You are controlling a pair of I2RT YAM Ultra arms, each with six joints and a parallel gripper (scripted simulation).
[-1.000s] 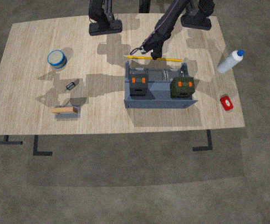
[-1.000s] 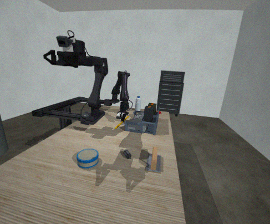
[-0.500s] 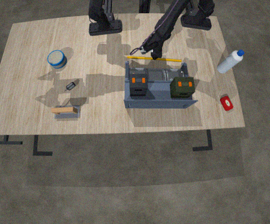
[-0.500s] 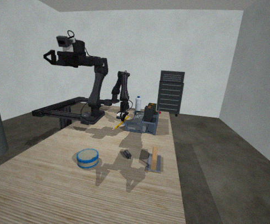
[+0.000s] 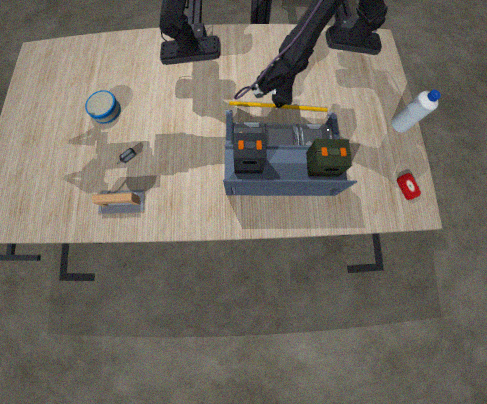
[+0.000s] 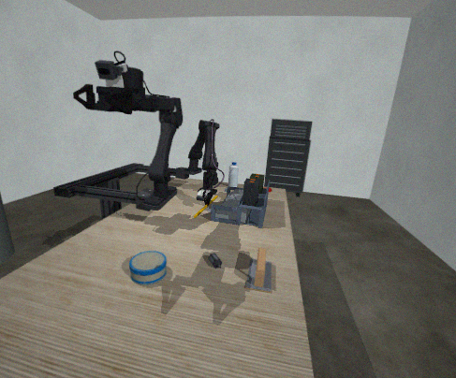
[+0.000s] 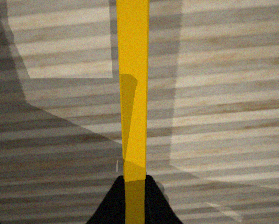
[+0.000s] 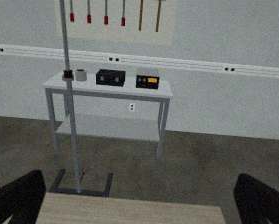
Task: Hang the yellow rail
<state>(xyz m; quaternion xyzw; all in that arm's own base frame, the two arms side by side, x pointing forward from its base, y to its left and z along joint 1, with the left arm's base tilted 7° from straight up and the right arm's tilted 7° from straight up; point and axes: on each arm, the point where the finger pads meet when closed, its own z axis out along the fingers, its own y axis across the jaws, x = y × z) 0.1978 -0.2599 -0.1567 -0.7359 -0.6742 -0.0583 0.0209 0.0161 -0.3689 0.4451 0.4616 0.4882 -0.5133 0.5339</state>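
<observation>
Right now my left hand is 10 mm above the yellow rail. Round my left hand: white bottle (110 mm ahead, 480 mm to the left, 80 mm above); then red tin (370 mm ahead, 450 mm to the left); then blue-grey shelf (200 mm ahead, 30 mm to the right, 50 mm above).
</observation>
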